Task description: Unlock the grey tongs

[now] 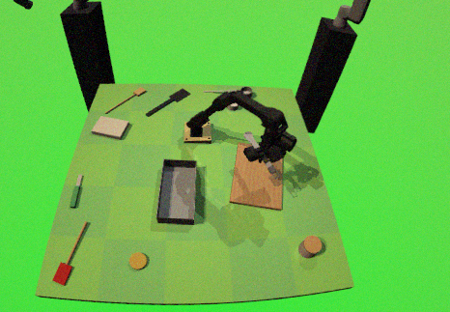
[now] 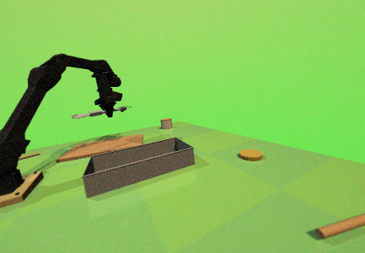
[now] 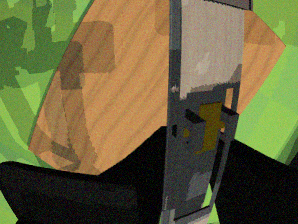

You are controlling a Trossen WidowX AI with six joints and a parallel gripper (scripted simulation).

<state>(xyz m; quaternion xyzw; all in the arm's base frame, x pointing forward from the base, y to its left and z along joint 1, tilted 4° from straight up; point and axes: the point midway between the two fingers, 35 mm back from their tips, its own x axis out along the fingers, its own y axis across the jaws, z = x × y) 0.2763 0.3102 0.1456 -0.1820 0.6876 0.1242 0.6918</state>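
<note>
Right now the yellow lock piece is 4 cm above my gripper tip, 2 cm ahead of it and 1 cm to the left of it. Also, from my gripper tip: black spatula 54 cm behind, 48 cm to the right, 15 cm below; grey roasting tin 36 cm to the right, 13 cm below, 9 cm ahead; wooden board 15 cm below, 4 cm behind, 2 cm to the left.
</note>
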